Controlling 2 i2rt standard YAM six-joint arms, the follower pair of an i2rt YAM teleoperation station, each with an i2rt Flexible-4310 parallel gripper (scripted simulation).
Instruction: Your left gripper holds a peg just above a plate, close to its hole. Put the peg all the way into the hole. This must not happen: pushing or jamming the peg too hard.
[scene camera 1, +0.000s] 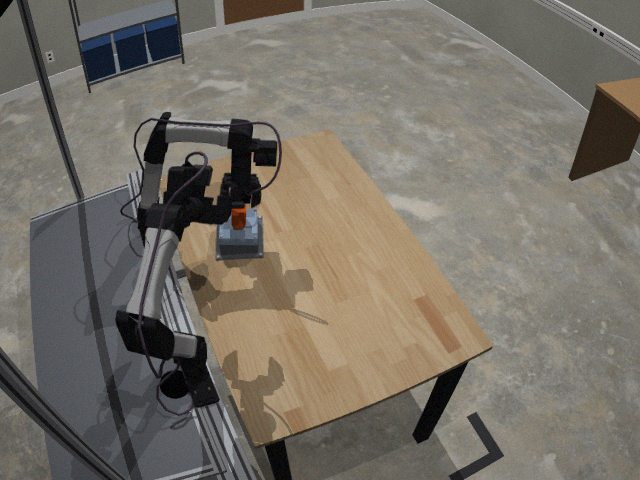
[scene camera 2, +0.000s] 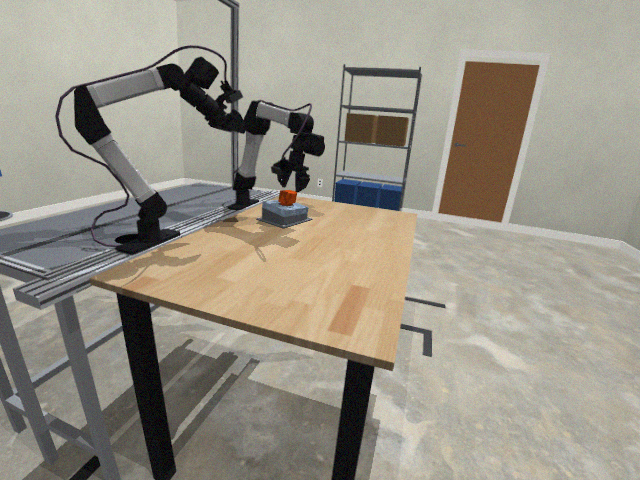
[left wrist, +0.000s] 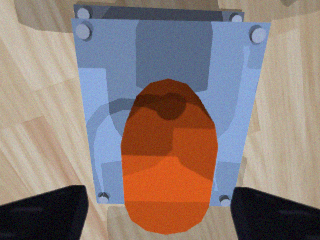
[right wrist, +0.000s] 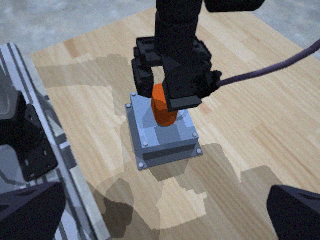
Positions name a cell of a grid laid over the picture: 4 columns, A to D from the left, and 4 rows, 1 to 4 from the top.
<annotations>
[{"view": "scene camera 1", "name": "my right gripper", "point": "B2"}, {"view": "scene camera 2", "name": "my right gripper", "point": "B2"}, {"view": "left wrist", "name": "my left gripper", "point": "B4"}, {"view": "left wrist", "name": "orange peg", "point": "C3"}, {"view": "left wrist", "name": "blue-grey plate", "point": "C2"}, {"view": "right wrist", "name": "my left gripper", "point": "C2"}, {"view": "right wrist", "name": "my right gripper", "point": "C4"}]
</annotations>
